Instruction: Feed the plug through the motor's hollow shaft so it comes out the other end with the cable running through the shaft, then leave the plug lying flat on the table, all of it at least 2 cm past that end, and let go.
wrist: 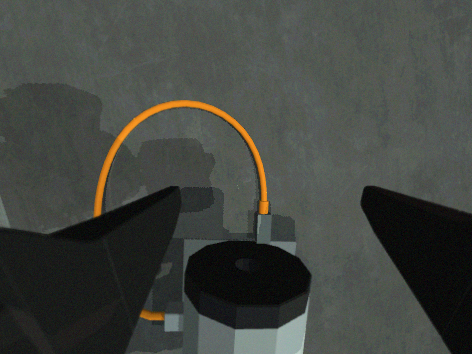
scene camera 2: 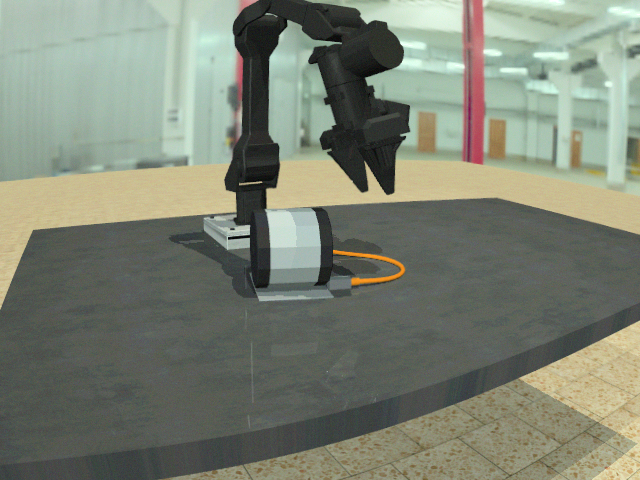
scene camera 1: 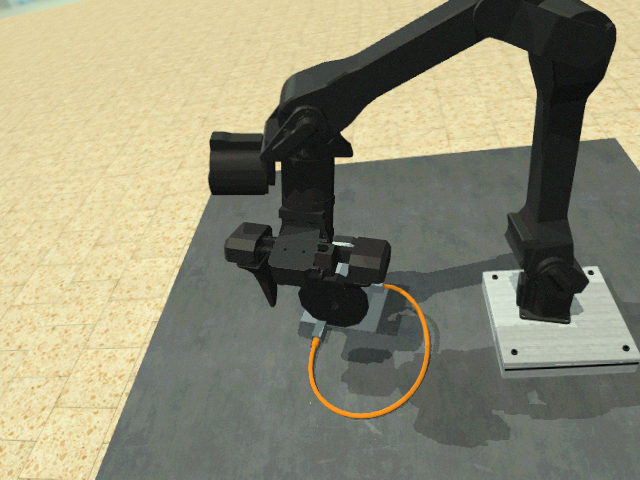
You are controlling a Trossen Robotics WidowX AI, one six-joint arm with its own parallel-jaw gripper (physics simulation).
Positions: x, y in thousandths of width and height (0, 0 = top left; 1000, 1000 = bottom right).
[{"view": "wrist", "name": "my gripper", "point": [573, 552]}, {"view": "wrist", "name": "orange cable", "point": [558, 575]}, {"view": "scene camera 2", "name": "my gripper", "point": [590, 403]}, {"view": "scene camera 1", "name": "my gripper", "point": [480, 649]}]
